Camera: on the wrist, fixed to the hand. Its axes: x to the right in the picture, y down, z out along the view.
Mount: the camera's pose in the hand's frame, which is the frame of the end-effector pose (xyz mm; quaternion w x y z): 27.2 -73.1 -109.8 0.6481 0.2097 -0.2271 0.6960
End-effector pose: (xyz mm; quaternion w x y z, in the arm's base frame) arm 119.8 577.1 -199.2 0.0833 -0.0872 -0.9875 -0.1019
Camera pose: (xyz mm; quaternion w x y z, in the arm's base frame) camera 95.7 487.2 -101.9 0.0811 0.7495 0.6196 -0.2188
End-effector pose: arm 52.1 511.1 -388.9 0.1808 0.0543 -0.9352 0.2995
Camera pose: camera 75.7 515.4 -256.4 0.3151 0.5098 0.6222 -0.5037
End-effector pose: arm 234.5 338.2 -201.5 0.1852 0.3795 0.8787 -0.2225
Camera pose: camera 145.0 367.7 -105.2 0.3949 0.8459 0.2166 -0.2858
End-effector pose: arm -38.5 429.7 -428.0 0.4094 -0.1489 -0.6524 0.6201
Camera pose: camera 46.5 510.6 -361.9 0.2832 0.3239 0.2821 -0.8575
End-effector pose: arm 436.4 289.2 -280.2 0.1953 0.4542 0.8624 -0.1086
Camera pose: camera 336.0 308.2 -192.5 0.3028 0.9109 0.1757 -0.2185
